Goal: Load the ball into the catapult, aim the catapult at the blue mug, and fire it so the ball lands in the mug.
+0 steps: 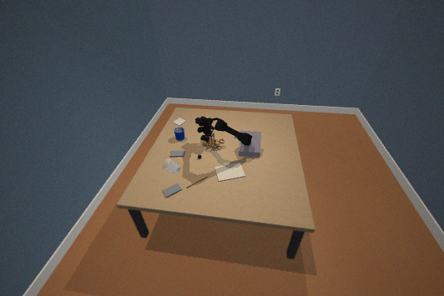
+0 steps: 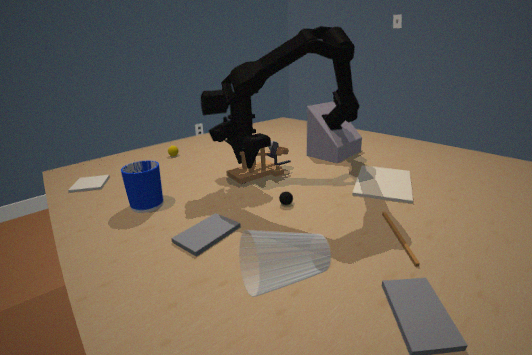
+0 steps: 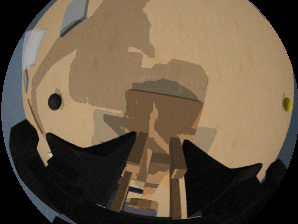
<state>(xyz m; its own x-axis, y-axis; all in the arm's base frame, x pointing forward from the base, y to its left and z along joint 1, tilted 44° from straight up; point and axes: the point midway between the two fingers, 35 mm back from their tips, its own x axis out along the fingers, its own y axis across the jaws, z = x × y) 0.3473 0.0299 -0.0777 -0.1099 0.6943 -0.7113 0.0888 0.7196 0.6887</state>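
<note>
My gripper tip is now 19 cm to the right of the black ball, 2 cm short of it and 2 cm above it. The rest, counted from my gripper tip: yellow ball (36 cm to the right, 7 cm ahead, 2 cm below); then blue mug (28 cm ahead, 3 cm to the right, 1 cm below); then wooden catapult (7 cm behind, 3 cm to the left, 2 cm above).
</note>
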